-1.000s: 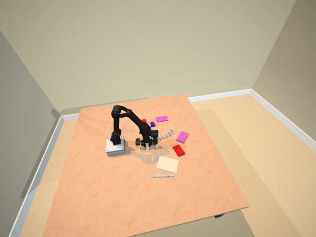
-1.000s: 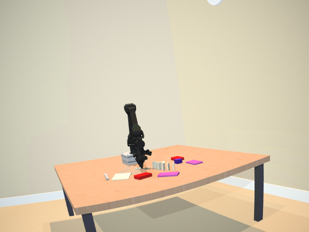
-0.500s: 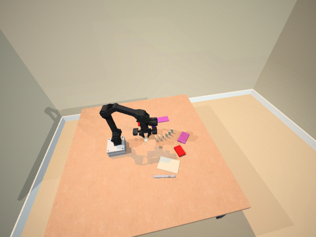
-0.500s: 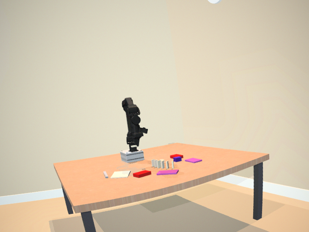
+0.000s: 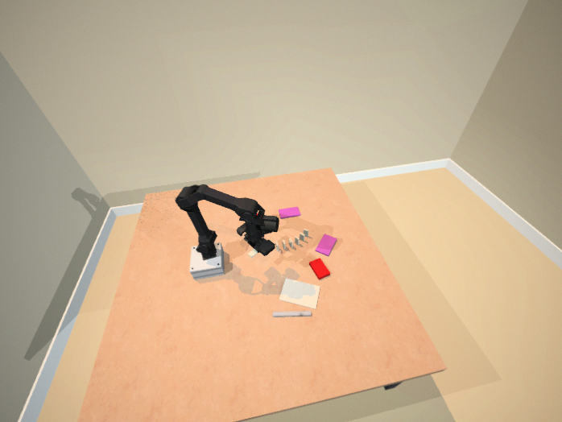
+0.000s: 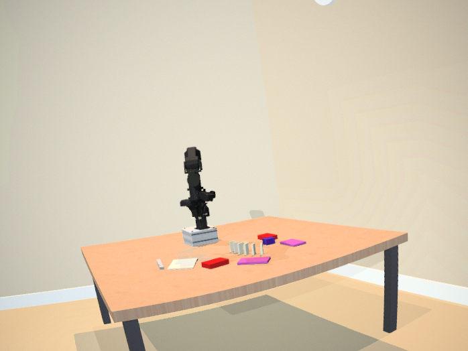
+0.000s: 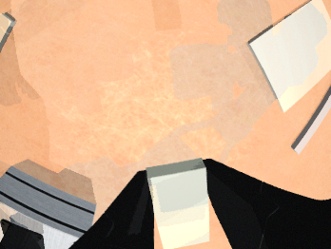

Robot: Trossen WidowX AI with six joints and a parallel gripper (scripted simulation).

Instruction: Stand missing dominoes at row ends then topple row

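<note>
My gripper tip is 60 mm short of the grey bar, 260 mm to the left of it and 150 mm above it. Also, from my gripper tip: purple block: 150 mm ahead, 270 mm to the left, 150 mm below; then cream sheet: 130 mm ahead, 180 mm to the right, 160 mm below.
</note>
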